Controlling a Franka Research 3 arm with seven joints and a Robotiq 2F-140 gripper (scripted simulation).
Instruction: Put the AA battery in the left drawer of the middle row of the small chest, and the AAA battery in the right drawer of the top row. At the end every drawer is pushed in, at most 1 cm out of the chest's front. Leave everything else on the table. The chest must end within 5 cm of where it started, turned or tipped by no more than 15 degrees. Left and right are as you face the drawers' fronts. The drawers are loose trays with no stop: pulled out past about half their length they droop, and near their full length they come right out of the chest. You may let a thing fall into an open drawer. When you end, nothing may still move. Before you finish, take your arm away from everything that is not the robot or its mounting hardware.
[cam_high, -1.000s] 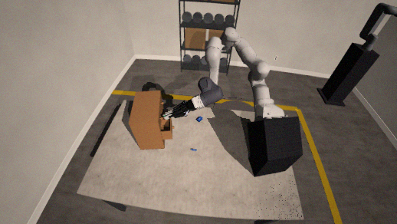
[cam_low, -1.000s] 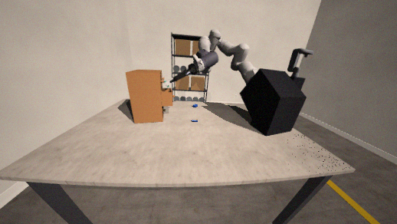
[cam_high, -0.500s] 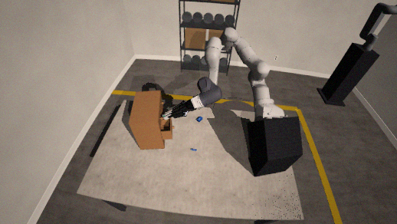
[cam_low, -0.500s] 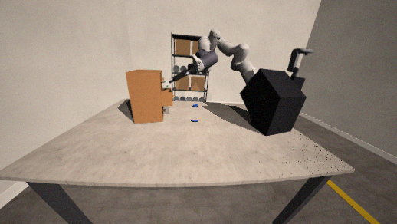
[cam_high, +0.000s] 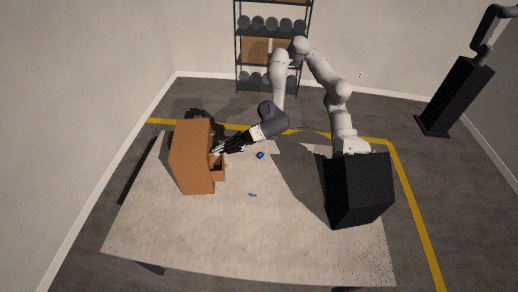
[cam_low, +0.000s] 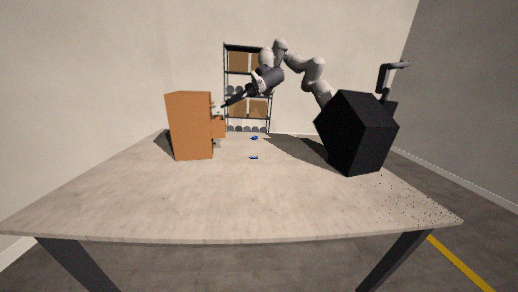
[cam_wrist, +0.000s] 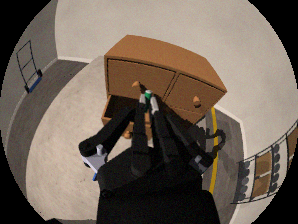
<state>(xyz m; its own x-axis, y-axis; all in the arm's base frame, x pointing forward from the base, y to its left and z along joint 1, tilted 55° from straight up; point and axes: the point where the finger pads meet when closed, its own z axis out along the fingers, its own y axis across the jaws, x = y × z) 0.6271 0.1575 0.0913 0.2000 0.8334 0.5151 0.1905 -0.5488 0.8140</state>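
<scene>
Now: hand 20 mm short of the green cylinder and 10 mm above it. Round my hand: larger blue battery (210 mm behind, 210 mm to the right, 250 mm below); AAA battery (190 mm behind, 100 mm to the left, 250 mm below).
</scene>
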